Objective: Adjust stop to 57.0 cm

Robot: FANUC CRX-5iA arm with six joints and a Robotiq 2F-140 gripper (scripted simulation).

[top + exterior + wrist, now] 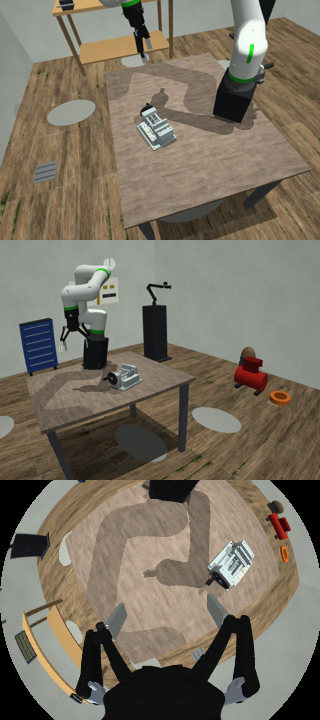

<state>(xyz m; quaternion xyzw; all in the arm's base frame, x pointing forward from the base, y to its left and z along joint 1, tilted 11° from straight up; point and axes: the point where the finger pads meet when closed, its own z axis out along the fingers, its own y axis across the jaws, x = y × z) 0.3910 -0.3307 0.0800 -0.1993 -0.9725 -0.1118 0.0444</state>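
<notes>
My gripper is now 240 mm above the black handwheel, 180 mm to the right of it and 60 mm short of it.
</notes>
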